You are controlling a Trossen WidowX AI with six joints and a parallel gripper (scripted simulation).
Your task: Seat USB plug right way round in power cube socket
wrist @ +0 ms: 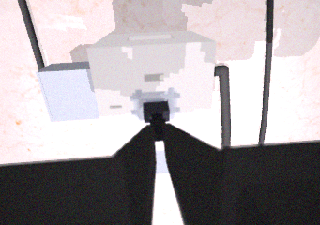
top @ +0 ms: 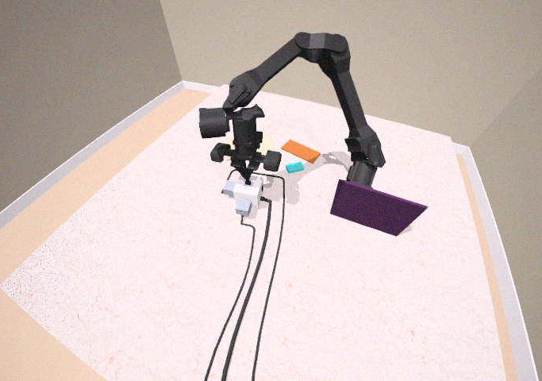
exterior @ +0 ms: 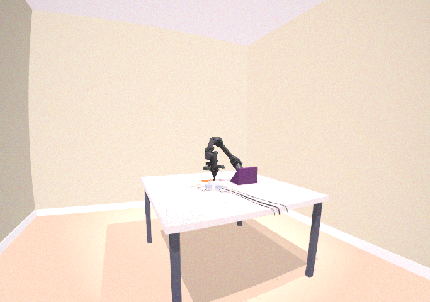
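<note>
Right now the black USB plug is 2 cm below my gripper tip. The rest, counted from my gripper tip: grey socket: 4 cm below; then pale card: 11 cm ahead, 25 cm to the right, 10 cm below; then teal block: 11 cm behind, 19 cm to the right, 10 cm below.
</note>
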